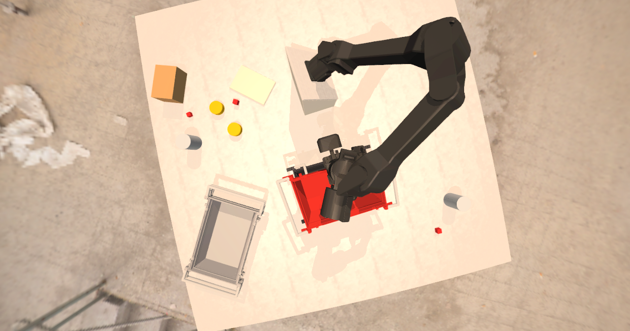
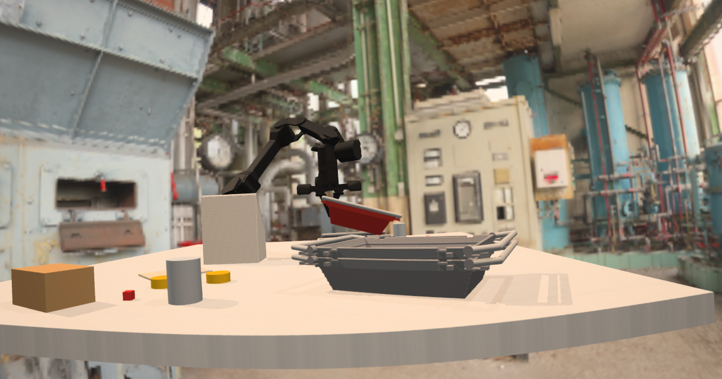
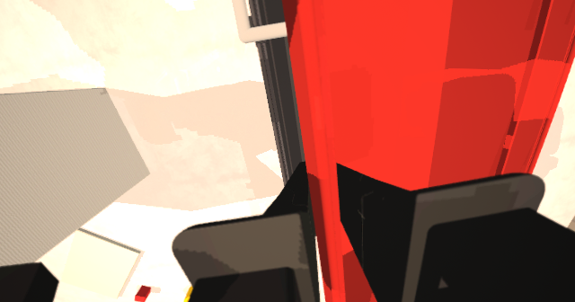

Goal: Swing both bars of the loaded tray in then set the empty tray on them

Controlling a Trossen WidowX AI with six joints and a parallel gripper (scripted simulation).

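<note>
Now: gripper tip 8 cm short of the red tray and 1 cm below it. From my gripper tip the other things lie so: pale flat plate 39 cm behind, 18 cm to the right, 12 cm below; orange box 49 cm behind, 47 cm to the right, 9 cm below.
</note>
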